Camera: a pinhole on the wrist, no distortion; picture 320 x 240 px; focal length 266.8 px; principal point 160.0 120.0 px. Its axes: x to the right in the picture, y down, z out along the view. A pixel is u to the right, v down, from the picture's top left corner.
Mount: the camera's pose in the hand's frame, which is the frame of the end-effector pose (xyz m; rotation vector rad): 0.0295 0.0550 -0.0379 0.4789 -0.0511 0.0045
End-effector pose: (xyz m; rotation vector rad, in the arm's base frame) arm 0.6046 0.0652 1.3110 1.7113 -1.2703 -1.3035
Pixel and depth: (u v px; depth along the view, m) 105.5 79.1 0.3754
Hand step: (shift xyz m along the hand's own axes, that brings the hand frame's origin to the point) -0.0642 -0.1684 0.2644
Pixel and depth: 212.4 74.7 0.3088
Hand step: 0.0761 -0.1343 0.2147
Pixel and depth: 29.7 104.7 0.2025
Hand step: -0.0788 -0.0478 0.1313
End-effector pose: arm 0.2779 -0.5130 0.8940 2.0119 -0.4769 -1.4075
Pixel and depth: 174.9 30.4 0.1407
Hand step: 0.0314 -0.0518 0.0654
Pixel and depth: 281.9 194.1 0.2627
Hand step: 0.1355 -0.0022 0.2345
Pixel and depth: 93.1 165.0 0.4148
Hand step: -0.0955 -0.0732 0.3567
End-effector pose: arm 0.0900 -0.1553 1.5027 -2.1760 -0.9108 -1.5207
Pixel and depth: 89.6 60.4 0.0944
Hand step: 0.0004 -0.0070 0.0348
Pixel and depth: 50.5 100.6 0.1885
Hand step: -0.0566 -0.0434 0.1190
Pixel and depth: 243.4 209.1 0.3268
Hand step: 0.1140 0.0005 0.3071
